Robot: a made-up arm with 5 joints.
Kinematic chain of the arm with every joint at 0, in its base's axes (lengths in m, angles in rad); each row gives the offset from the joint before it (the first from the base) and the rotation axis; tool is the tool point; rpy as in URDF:
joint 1: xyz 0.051 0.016 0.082 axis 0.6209 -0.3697 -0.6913
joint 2: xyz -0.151 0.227 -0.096 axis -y
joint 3: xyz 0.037 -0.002 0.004 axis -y
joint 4: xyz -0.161 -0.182 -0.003 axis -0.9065 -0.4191 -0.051
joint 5: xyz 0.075 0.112 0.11 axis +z
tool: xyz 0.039 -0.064 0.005 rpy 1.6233 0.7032 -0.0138
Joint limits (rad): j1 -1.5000..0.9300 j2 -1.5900..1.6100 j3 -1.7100..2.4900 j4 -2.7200..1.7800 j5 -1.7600..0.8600
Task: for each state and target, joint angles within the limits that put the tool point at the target. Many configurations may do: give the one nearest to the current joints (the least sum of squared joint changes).
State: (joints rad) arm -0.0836 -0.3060 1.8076 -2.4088 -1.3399
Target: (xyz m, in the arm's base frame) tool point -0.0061 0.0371 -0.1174
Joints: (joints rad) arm 0.2684 -0.4426 1.6963 -2.4611 -1.2387
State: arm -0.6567 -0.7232 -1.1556 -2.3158 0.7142
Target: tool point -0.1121 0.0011 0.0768
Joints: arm -0.6160 -1.0786 -1.7100 -2.6844 0.0786
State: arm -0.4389 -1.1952 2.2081 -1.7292 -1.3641
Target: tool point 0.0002 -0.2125 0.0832
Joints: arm -1.3110 -0.9100 2.2277 -1.8399 -1.1635
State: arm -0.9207 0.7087 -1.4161 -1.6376 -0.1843
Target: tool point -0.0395 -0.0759 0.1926
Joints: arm -1.2141 1.0507 -1.2970 -1.1671 -0.6553
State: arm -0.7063 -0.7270 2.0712 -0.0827 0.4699
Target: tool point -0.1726 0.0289 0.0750
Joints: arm -0.6159 -1.0523 1.5718 -0.1854 0.6812
